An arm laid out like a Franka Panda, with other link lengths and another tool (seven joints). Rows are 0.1 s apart.
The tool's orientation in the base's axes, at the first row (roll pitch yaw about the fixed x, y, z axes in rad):
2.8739, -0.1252, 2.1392
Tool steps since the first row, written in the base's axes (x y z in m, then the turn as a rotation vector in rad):
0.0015, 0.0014, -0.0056, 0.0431, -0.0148, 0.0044
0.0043, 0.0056, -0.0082, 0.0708, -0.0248, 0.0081
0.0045, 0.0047, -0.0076, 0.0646, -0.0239, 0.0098
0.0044, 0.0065, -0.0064, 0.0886, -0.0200, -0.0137
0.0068, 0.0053, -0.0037, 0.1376, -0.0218, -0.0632
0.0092, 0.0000, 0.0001, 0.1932, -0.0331, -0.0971
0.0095, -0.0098, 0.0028, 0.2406, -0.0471, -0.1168
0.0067, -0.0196, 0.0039, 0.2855, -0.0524, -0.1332
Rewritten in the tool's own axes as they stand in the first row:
-0.0003, 0.0005, 0.0059, -0.0348, 0.0297, -0.0010
0.0014, 0.0042, 0.0099, -0.0575, 0.0487, -0.0026
0.0006, 0.0041, 0.0091, -0.0533, 0.0445, -0.0050
0.0023, 0.0052, 0.0084, -0.0658, 0.0602, 0.0222
0.0003, 0.0073, 0.0059, -0.0996, 0.0870, 0.0769
-0.0049, 0.0077, 0.0014, -0.1430, 0.1187, 0.1154
-0.0129, 0.0038, -0.0036, -0.1825, 0.1460, 0.1383
-0.0195, -0.0030, -0.0075, -0.2129, 0.1764, 0.1598

